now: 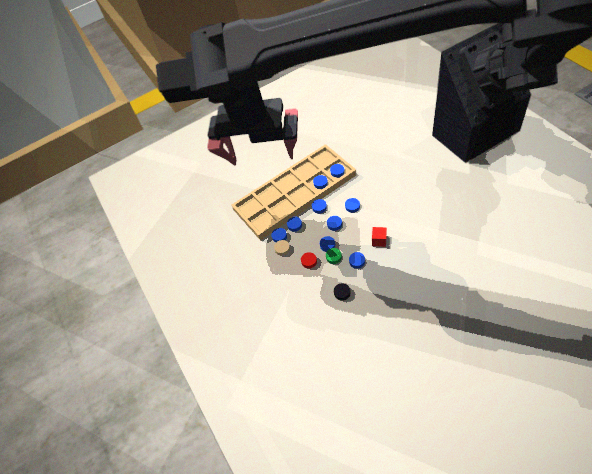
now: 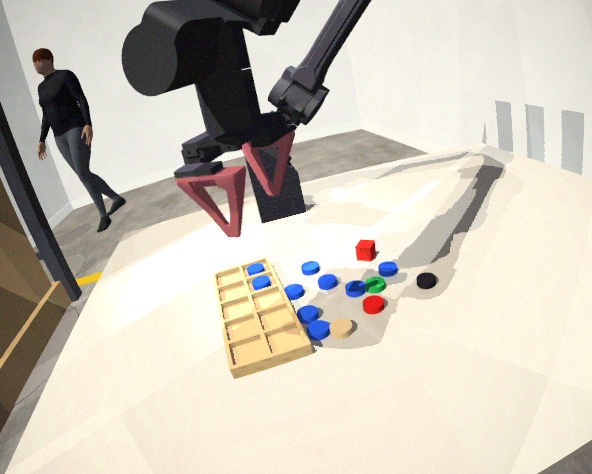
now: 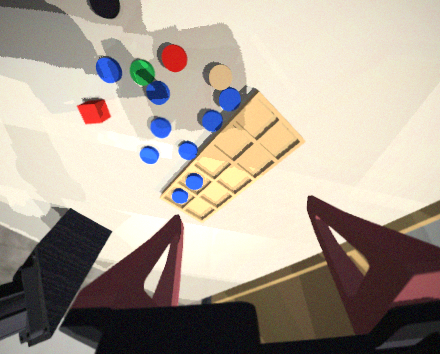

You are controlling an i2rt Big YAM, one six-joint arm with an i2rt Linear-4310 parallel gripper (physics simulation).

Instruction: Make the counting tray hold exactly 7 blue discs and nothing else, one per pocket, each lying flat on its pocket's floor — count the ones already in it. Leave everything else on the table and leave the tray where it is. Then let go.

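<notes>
The wooden counting tray (image 1: 260, 235) (image 2: 272, 362) (image 3: 285, 121) has two rows of pockets. A blue disc (image 1: 337, 170) (image 2: 255, 269) (image 3: 180, 195) lies in the end pocket of the row beside the loose discs, towards the arm's base. Another blue disc (image 1: 320, 181) (image 2: 261, 282) (image 3: 194, 181) lies in the pocket beside it. Several loose blue discs lie on the table along that side, including one (image 1: 319, 205) (image 2: 294, 291) (image 3: 188, 150) close to the tray and one (image 1: 352, 204) (image 2: 310, 267) (image 3: 149, 155) farther out. My gripper (image 1: 263, 161) (image 2: 253, 215) (image 3: 242, 211) is open, empty and above the table.
Near the loose blue discs lie a tan disc (image 1: 282, 247) (image 2: 341, 328) (image 3: 220, 77), a red disc (image 1: 309, 260) (image 2: 373, 304) (image 3: 174, 58), a green disc (image 1: 333, 255) (image 2: 375, 284) (image 3: 142, 72), a black disc (image 1: 342, 291) (image 2: 426, 280) and a red cube (image 1: 379, 236) (image 2: 365, 250) (image 3: 94, 111).
</notes>
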